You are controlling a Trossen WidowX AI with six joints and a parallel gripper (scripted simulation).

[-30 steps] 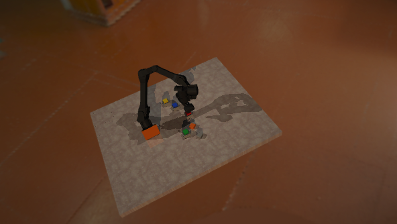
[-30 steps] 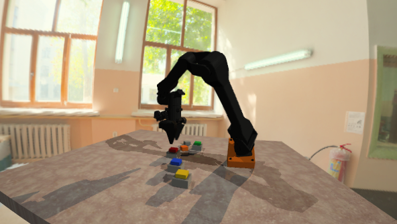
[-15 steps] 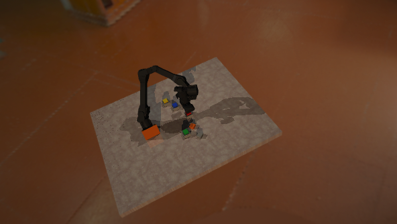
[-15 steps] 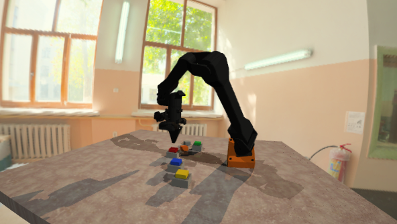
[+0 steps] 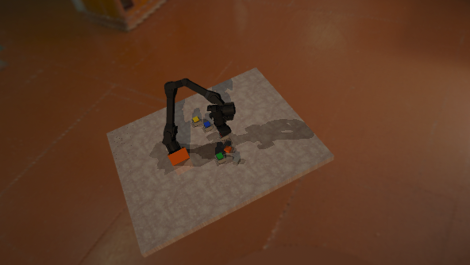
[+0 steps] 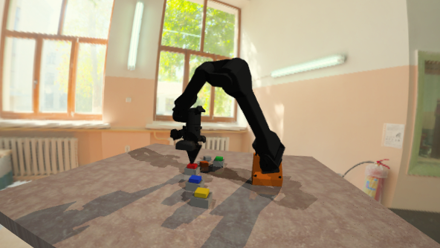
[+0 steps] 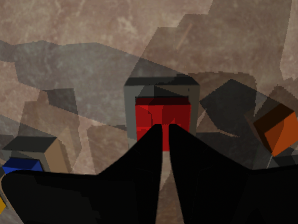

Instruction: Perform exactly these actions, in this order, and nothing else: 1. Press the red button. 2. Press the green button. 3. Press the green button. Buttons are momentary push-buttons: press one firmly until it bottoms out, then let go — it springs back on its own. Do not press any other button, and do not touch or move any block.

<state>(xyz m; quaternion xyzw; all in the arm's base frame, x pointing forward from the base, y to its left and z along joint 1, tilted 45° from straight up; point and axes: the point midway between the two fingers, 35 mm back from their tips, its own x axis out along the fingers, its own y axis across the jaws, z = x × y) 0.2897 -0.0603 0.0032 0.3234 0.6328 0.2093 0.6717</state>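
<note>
My gripper tip is now 13 cm to the left of the green button, 10 cm past it and 1 cm above it. Round my gripper tip: red button (1 cm below); then orange block (10 cm to the right, 4 cm behind, 3 cm below); then blue button (13 cm to the left, 4 cm behind, 1 cm below).
</note>
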